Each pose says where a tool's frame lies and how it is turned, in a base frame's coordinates. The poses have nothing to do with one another.
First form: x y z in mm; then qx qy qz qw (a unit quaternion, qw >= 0).
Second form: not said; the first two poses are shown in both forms.
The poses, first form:
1: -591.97 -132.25 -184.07 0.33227 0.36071 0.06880 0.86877
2: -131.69 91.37 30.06 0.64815 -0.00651 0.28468 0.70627
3: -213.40 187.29 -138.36 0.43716 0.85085 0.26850 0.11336
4: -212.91 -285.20 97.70 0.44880 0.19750 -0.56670 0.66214
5: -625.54 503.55 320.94 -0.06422 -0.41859 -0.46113 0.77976
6: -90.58 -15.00 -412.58 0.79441 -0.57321 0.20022 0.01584
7: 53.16 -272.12 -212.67 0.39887 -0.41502 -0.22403 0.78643
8: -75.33 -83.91 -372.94 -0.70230 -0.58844 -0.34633 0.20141
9: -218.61 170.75 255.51 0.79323 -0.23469 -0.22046 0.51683
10: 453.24 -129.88 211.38 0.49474 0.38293 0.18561 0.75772
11: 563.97 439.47 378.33 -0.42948 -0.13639 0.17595 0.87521
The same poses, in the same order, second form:
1: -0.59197 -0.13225 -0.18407 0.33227 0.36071 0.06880 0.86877
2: -0.13169 0.09137 0.03006 0.64815 -0.00651 0.28468 0.70627
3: -0.21340 0.18729 -0.13836 0.43716 0.85085 0.26850 0.11336
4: -0.21291 -0.28520 0.09770 0.44880 0.19750 -0.56670 0.66214
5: -0.62554 0.50355 0.32094 -0.06422 -0.41859 -0.46113 0.77976
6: -0.09058 -0.01500 -0.41258 0.79441 -0.57321 0.20022 0.01584
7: 0.05316 -0.27212 -0.21267 0.39887 -0.41502 -0.22403 0.78643
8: -0.07533 -0.08391 -0.37294 -0.70230 -0.58844 -0.34633 0.20141
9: -0.21861 0.17075 0.25551 0.79323 -0.23469 -0.22046 0.51683
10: 0.45324 -0.12988 0.21138 0.49474 0.38293 0.18561 0.75772
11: 0.56397 0.43947 0.37833 -0.42948 -0.13639 0.17595 0.87521
